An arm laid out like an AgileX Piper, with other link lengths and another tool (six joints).
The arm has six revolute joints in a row. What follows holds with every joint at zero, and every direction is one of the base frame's. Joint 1 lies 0.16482 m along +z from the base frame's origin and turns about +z. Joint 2 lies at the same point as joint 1 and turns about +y. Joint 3 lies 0.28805 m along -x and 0.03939 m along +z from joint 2 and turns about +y. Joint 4 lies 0.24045 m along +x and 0.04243 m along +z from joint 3 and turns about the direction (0.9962, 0, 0.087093). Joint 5 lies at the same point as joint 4 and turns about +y. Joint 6 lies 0.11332 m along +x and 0.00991 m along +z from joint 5 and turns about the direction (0.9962, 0, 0.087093). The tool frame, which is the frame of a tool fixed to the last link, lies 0.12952 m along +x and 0.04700 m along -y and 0.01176 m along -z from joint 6; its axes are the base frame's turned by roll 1.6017, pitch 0.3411 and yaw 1.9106 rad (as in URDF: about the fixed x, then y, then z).
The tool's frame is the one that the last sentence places.
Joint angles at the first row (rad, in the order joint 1, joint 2, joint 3, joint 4, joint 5, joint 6):
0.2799 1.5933 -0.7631 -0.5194 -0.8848 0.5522
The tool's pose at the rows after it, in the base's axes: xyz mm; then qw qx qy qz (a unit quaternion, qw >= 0):
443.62 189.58 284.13 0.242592 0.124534 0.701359 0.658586
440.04 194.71 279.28 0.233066 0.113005 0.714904 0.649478
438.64 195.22 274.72 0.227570 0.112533 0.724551 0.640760
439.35 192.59 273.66 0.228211 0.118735 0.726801 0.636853
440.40 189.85 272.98 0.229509 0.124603 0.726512 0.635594
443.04 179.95 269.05 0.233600 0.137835 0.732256 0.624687
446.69 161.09 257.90 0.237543 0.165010 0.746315 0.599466
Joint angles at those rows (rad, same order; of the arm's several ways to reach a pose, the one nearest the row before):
0.2799 1.5933 -0.7631 -0.5571 -0.8753 0.5603
0.2798 1.5914 -0.7653 -0.6077 -0.8583 0.5747
0.2799 1.5873 -0.7675 -0.6332 -0.8321 0.5856
0.2799 1.5823 -0.7693 -0.6298 -0.8122 0.5880
0.2780 1.5805 -0.7693 -0.6220 -0.8035 0.5879
0.2649 1.5734 -0.7693 -0.6220 -0.7695 0.5880
0.2427 1.5623 -0.7693 -0.6270 -0.6937 0.5897

